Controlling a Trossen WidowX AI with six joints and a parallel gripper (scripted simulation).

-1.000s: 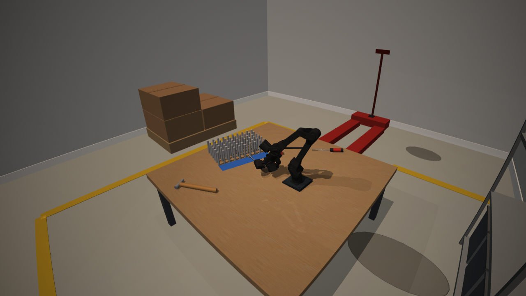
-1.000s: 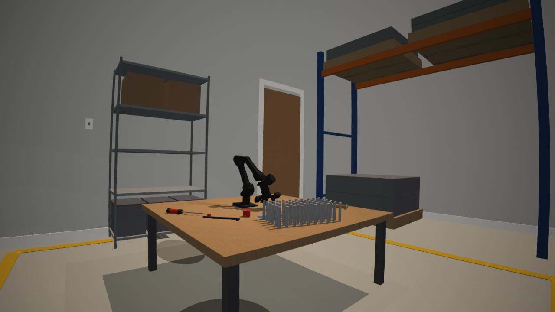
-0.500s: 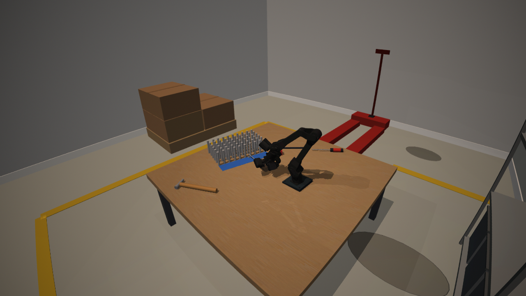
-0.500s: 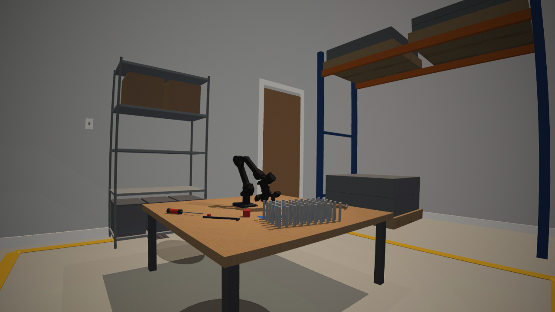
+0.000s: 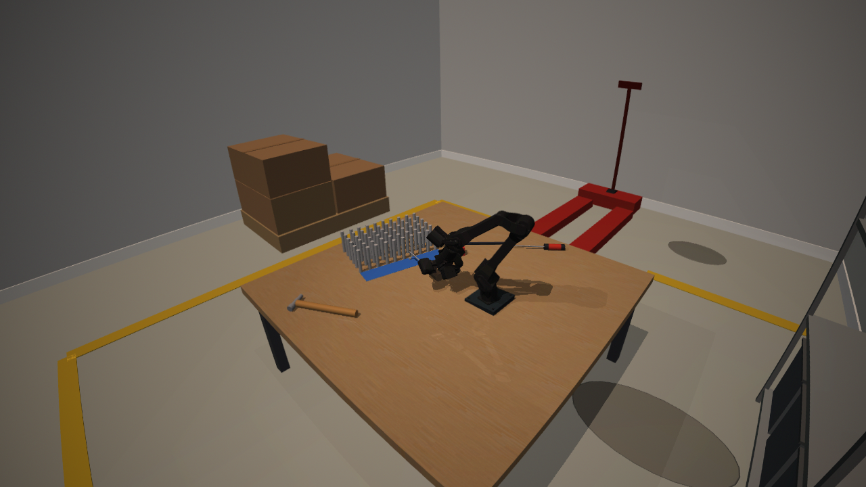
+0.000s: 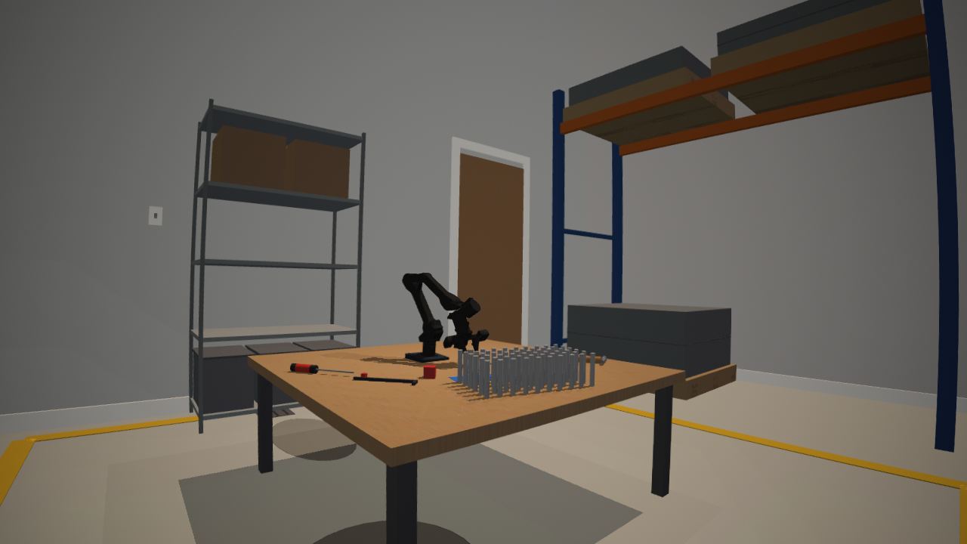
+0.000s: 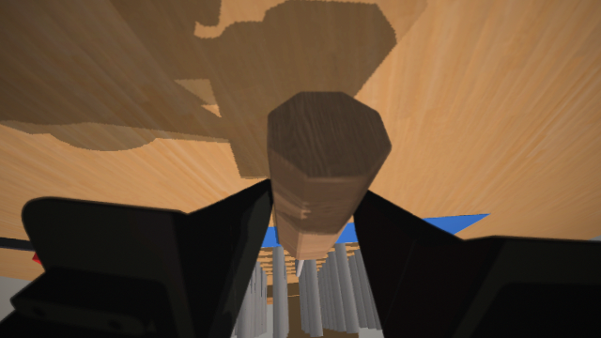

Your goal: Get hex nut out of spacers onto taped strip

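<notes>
My gripper tip is 10 cm short of the hook tool and 1 cm to the left of it. The rest, counted from my gripper tip: red cube 23 cm to the right, 12 cm ahead, 2 cm below; blue taped strip 19 cm ahead, 4 cm below, 3 cm to the left; hex nut 21 cm ahead, 3 cm below, 2 cm to the right.
</notes>
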